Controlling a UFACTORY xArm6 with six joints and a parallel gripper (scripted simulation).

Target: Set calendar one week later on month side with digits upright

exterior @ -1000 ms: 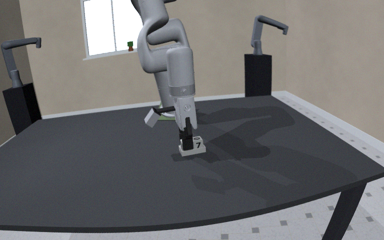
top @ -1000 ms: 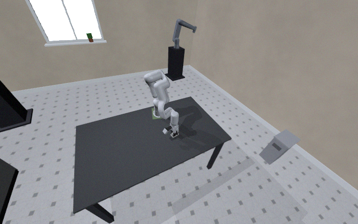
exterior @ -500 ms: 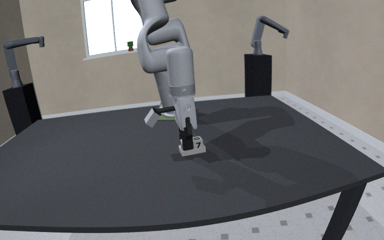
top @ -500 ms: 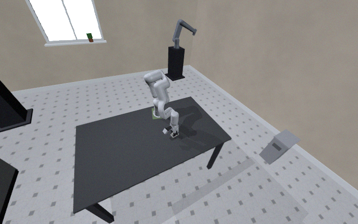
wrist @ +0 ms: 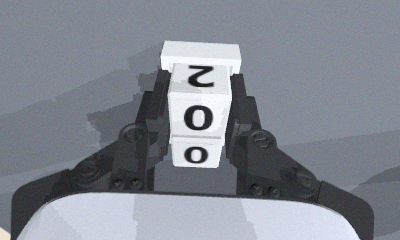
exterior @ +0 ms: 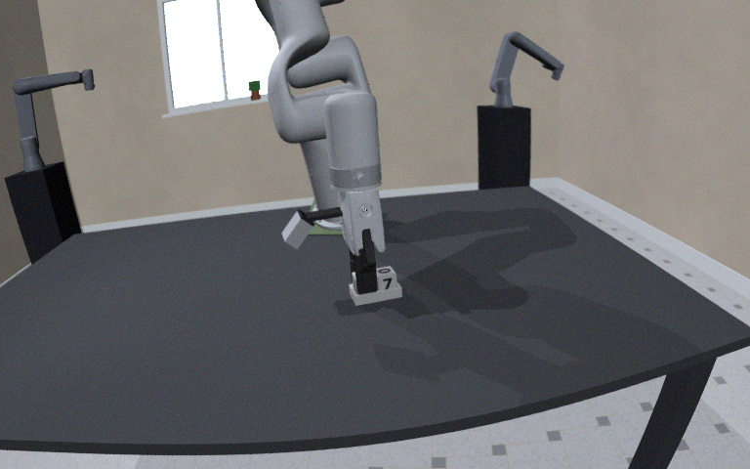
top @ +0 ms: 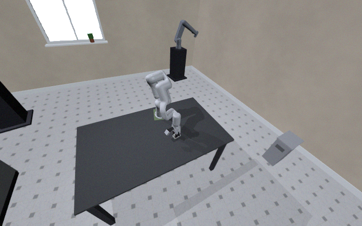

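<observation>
The white calendar tray is 30 mm below my hand and 20 mm to the left of it.
</observation>
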